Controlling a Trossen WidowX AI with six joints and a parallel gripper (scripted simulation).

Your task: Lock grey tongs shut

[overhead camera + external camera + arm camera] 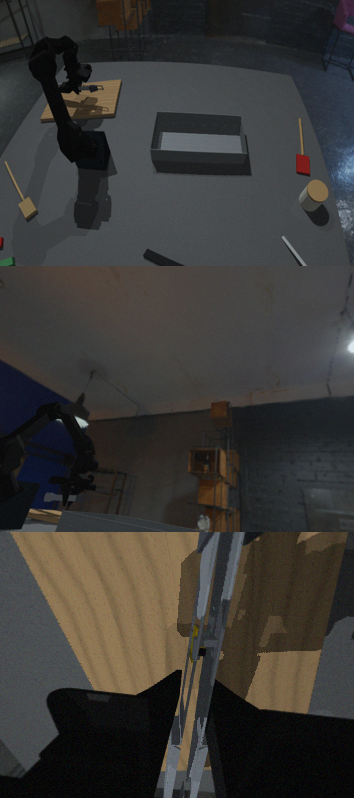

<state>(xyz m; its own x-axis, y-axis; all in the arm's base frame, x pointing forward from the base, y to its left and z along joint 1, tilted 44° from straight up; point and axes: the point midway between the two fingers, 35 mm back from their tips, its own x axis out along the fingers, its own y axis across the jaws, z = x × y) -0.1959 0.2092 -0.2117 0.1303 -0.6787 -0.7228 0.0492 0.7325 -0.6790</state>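
Right now my gripper tip is 40 mm above the wooden board. From my gripper tip the other things lie so: red spatula 940 mm ahead, 140 mm to the right, 40 mm below; black strip 630 mm to the right, 620 mm ahead, 40 mm below; grey roasting tin 540 mm ahead, 160 mm to the right, 20 mm below.
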